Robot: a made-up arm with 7 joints. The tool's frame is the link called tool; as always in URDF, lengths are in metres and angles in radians. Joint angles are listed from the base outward. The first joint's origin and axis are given. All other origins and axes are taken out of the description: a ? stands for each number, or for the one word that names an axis. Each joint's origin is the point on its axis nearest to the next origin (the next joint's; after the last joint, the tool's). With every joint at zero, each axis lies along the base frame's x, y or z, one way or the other. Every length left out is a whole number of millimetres.
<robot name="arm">
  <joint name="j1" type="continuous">
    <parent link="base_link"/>
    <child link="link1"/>
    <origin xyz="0 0 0.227" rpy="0 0 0"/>
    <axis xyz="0 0 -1"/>
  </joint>
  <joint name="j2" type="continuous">
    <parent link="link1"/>
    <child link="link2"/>
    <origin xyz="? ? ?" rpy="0 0 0"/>
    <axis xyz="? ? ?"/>
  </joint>
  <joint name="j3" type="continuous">
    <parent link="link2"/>
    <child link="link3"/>
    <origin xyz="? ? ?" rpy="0 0 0"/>
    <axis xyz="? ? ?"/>
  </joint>
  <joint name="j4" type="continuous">
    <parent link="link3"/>
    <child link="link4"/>
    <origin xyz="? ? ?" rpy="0 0 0"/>
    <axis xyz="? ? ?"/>
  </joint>
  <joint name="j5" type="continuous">
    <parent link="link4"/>
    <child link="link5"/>
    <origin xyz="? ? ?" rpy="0 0 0"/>
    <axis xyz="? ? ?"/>
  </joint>
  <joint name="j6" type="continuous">
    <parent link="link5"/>
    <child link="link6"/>
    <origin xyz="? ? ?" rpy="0 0 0"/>
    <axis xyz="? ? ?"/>
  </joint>
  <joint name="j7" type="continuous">
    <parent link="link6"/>
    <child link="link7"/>
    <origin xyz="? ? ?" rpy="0 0 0"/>
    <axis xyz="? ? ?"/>
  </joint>
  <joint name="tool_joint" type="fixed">
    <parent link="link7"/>
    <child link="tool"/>
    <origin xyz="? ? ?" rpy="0 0 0"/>
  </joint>
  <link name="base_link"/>
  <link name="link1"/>
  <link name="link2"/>
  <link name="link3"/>
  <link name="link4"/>
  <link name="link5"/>
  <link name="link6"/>
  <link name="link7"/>
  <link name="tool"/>
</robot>
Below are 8 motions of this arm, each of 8 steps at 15 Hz.
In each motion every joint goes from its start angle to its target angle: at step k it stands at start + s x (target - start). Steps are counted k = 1, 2, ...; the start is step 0. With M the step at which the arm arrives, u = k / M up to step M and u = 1 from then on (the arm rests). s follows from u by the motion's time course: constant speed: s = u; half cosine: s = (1 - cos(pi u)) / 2; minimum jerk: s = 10 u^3 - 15 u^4 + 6 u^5.
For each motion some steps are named. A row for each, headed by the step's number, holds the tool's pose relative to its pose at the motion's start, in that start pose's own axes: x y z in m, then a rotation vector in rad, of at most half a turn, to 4 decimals.
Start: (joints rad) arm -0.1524 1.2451 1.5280 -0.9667 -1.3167 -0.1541 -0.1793
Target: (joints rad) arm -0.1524 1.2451 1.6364 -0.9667 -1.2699 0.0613 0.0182
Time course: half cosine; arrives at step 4
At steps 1, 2, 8:
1: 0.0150 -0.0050 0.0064 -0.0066 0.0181 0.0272
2: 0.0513 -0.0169 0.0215 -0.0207 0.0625 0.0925
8: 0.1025 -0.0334 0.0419 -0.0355 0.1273 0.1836

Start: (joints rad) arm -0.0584 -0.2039 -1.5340 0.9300 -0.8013 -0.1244 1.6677
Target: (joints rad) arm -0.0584 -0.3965 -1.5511 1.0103 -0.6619 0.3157 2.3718
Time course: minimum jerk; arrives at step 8
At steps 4, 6, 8:
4: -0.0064 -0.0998 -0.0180 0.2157 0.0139 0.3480
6: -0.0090 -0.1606 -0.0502 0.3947 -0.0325 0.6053
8: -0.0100 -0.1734 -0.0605 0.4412 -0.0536 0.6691

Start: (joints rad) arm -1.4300 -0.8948 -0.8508 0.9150 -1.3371 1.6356 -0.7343
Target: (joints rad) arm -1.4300 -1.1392 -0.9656 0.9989 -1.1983 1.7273 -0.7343
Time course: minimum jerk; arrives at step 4
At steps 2, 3, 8:
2: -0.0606 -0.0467 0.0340 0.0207 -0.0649 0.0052
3: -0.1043 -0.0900 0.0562 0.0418 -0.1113 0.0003
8: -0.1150 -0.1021 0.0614 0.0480 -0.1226 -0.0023

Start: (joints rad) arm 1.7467 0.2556 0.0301 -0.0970 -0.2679 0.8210 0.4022
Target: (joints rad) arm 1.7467 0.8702 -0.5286 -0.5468 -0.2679 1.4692 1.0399
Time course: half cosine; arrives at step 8
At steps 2, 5, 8:
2: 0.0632 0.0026 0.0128 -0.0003 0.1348 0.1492
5: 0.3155 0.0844 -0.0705 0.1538 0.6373 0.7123
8: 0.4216 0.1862 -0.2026 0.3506 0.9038 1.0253

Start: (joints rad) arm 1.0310 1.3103 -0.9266 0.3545 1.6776 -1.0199 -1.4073
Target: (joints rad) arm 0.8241 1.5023 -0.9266 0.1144 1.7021 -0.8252 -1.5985
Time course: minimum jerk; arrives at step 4
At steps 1, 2, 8:
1: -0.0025 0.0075 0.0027 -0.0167 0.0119 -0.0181
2: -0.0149 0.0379 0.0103 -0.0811 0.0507 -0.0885
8: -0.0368 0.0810 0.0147 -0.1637 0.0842 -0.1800

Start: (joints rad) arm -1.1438 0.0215 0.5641 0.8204 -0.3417 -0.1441 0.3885
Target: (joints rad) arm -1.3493 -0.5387 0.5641 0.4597 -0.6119 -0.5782 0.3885
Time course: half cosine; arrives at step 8
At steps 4, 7, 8:
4: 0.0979 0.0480 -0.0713 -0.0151 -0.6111 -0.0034
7: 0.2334 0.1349 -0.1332 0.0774 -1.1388 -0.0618
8: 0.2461 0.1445 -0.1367 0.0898 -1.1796 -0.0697

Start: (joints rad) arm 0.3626 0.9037 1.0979 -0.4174 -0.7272 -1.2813 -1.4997
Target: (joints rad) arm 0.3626 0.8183 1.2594 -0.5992 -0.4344 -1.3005 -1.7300
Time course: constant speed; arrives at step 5
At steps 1, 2, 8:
1: 0.0079 -0.0075 0.0052 0.0387 0.0281 -0.0668
2: 0.0164 -0.0162 0.0100 0.0780 0.0568 -0.1307
8: 0.0440 -0.0489 0.0220 0.1976 0.1471 -0.3033

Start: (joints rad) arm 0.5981 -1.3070 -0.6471 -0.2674 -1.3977 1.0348 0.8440
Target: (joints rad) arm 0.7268 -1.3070 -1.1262 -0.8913 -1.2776 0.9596 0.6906
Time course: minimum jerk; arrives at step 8
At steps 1, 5, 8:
1: 0.0050 0.0062 0.0003 -0.0041 0.0010 0.0098
5: 0.1716 0.2803 -0.0454 -0.1169 0.0636 0.4375
8: 0.2070 0.3775 -0.0872 -0.1216 0.0952 0.5972

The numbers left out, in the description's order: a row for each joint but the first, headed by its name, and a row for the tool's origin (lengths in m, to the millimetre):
j2: xyz -0.124 -0.039 0, axis 0 1 0
j3: xyz -0.152 0 -0.156, axis 0 0 -1
j4: xyz 0.055 -0.496 0, axis 0 1 0
j5: xyz 0.03 0 -0.368, axis 0 0 1
j6: xyz -0.048 0.145 0, axis 0 1 0
j7: xyz 0.025 0 0.358, axis 0 0 1
tool: xyz -0.103 -0.071 0

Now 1 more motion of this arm.
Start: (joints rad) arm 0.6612 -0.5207 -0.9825 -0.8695 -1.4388 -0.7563 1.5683
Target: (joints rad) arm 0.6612 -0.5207 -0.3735 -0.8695 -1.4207 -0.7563 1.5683
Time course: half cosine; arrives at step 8
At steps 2, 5, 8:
2: -0.0173 -0.0178 0.0089 -0.0676 0.0441 -0.0337
5: -0.0820 -0.0713 0.0584 -0.3190 0.2093 -0.1582
8: -0.1168 -0.0912 0.0964 -0.4612 0.3038 -0.2280

